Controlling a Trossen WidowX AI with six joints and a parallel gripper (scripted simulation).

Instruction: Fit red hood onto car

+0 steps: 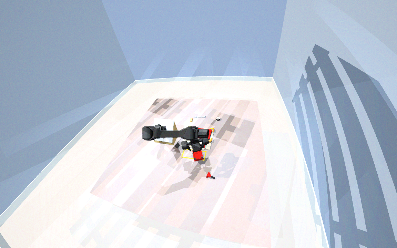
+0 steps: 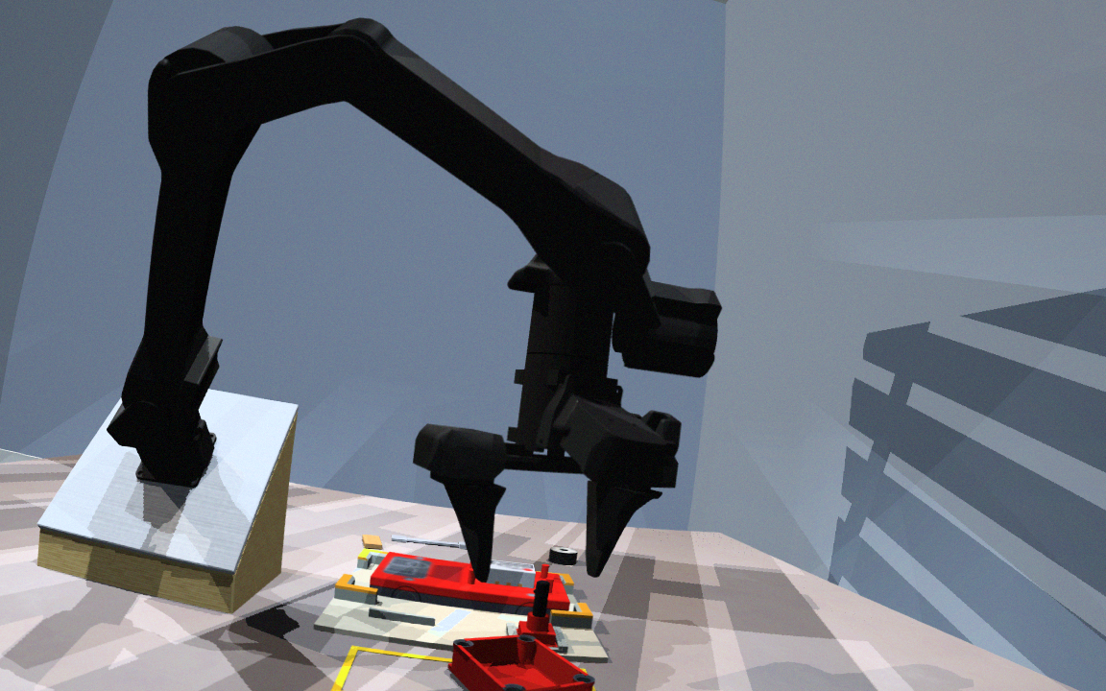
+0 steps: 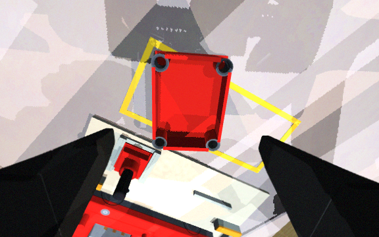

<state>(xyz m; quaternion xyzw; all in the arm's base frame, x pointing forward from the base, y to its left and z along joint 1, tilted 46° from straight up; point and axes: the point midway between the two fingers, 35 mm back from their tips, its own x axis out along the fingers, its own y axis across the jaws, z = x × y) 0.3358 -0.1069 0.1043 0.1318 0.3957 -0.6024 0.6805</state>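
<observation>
My gripper tip is 8 cm above the red hood. From my gripper tip the other things lie so: grey engine block 23 cm to the left, 7 cm below, 1 cm ahead; red cone-shaped part 16 cm to the right, 11 cm ahead, 8 cm below; white jig 20 cm to the left, 8 cm below, 3 cm behind.
</observation>
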